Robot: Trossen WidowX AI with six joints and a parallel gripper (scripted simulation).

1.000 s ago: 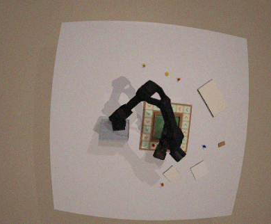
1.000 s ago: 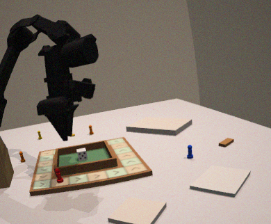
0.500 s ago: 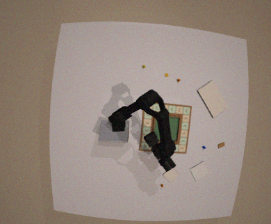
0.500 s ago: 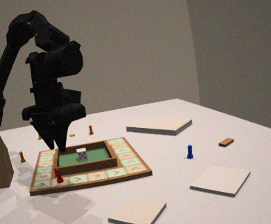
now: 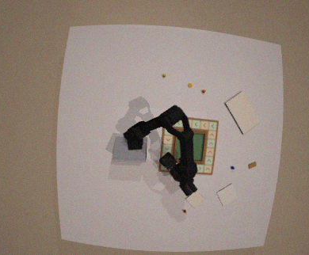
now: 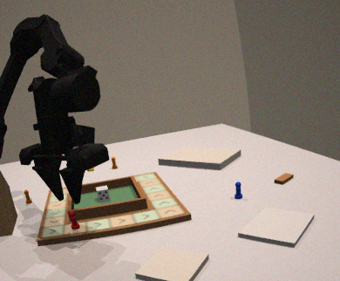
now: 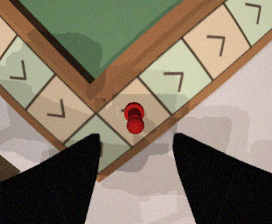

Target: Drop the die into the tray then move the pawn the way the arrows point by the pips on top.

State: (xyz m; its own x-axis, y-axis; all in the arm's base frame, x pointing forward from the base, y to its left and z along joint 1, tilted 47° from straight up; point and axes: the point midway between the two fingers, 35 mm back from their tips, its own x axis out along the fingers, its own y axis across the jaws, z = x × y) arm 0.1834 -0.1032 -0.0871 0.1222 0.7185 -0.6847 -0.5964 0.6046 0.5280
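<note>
Now: the red pawn 40 mm below my gripper tip. Also, from my gripper tip: green tray: 100 mm to the left, 80 mm ahead, 60 mm below; then white die: 110 mm to the left, 80 mm ahead, 40 mm below; then blue pawn: 320 mm ahead, 50 mm to the right, 50 mm below.
</note>
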